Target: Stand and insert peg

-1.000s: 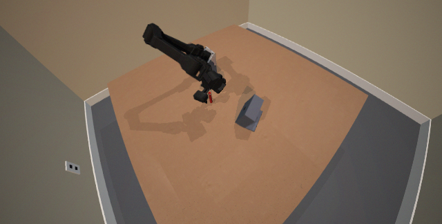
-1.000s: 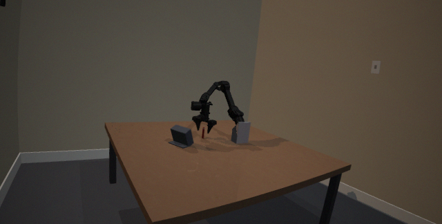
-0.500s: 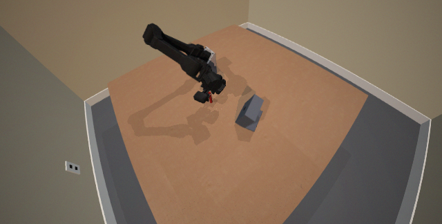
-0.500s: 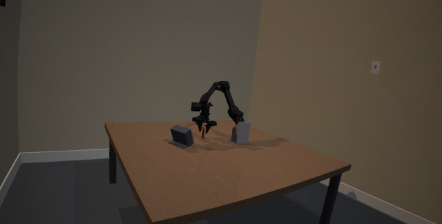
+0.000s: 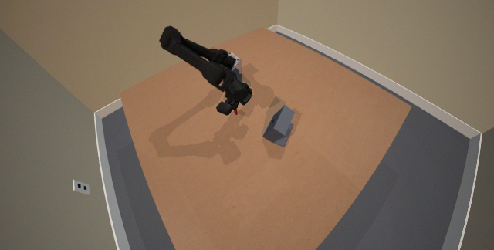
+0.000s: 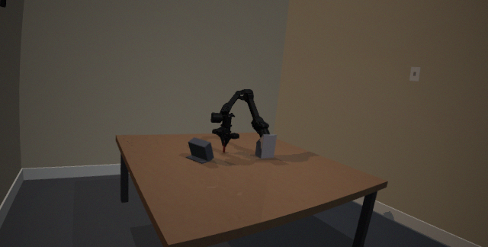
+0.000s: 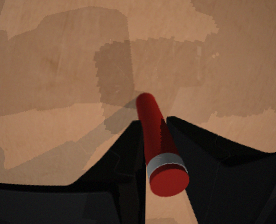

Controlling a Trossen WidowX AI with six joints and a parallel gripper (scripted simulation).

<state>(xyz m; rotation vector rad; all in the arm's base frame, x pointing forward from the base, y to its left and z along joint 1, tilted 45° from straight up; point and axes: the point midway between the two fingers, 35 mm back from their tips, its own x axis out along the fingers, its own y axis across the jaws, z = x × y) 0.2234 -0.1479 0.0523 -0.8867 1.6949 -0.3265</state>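
My gripper tip is now 21 cm short of the grey sloped panel, 9 cm to the right of it and 1 cm below it. From my gripper tip the other things lie so: flat foot: 23 cm ahead, 10 cm to the left, 4 cm below; red peg: 2 cm above.
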